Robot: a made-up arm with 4 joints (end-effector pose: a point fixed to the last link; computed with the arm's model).
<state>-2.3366 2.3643 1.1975 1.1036</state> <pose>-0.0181 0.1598 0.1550 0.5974 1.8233 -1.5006</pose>
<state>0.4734 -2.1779 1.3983 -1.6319</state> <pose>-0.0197 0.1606 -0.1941 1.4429 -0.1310 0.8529</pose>
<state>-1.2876 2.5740 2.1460 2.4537</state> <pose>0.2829 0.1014 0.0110 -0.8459 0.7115 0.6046</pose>
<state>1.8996 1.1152 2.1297 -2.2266</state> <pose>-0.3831 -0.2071 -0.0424 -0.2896 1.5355 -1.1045</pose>
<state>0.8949 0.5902 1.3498 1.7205</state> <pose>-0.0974 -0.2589 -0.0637 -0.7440 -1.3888 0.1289</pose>
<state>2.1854 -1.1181 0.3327 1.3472</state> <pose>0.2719 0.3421 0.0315 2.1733 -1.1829 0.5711</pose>
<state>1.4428 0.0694 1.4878 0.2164</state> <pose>-0.1412 -0.2503 -0.2417 -0.0736 -0.2090 -0.0373</pose>
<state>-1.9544 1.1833 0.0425 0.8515</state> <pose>-0.3535 0.3052 -0.3747 0.3010 0.2549 -1.9559</pose>
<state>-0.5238 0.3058 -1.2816 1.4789</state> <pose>0.5088 -0.3892 -0.4226 0.7336 -1.2035 0.4155</pose>
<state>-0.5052 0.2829 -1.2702 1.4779</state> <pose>0.5192 -0.3877 -0.4058 0.7236 -1.2132 0.4378</pose>
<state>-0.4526 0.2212 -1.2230 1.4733</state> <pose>0.5411 -0.3857 -0.3594 0.6858 -1.2412 0.4874</pose>
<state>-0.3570 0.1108 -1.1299 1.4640</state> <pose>0.5720 -0.3766 -0.2755 0.6187 -1.3017 0.5644</pose>
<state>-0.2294 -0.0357 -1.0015 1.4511</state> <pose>0.5974 -0.3541 -0.1661 0.5428 -1.4025 0.6468</pose>
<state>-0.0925 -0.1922 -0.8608 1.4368</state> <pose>0.6038 -0.3227 -0.0579 0.4847 -1.5326 0.7071</pose>
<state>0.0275 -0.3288 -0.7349 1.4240</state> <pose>0.5931 -0.2947 0.0244 0.4577 -1.6612 0.7321</pose>
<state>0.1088 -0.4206 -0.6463 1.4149</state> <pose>0.5783 -0.2783 0.0708 0.4529 -1.7530 0.7307</pose>
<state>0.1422 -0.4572 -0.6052 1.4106</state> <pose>0.5698 -0.2737 0.0861 0.4524 -1.7909 0.7214</pose>
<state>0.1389 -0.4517 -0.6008 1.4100</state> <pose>0.5683 -0.2769 0.0820 0.4478 -1.7862 0.7135</pose>
